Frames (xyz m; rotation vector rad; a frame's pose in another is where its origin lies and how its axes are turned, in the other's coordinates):
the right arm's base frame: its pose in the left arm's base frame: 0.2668 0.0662 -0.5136 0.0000 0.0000 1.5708
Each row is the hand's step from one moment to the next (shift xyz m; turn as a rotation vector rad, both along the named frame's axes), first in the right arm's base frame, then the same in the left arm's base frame.
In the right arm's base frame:
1: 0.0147 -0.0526 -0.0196 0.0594 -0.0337 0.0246
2: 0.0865 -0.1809 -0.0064 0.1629 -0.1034 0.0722
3: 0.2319 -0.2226 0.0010 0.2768 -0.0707 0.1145
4: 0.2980 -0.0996 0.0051 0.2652 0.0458 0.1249
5: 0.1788 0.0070 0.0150 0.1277 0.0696 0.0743
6: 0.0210 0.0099 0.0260 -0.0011 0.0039 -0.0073
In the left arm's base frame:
1: 0.0526 0.0147 -0.0196 0.0337 0.0594 0.0246
2: 0.1809 0.0865 -0.0064 0.1034 0.1629 0.0722
3: 0.2226 0.2319 0.0010 0.0707 0.2768 0.1145
4: 0.0996 0.2980 0.0051 -0.0458 0.2652 0.1249
5: -0.0070 0.1788 0.0150 -0.0696 0.1277 0.0743
6: -0.0099 0.0210 0.0260 -0.0039 -0.0011 -0.0073

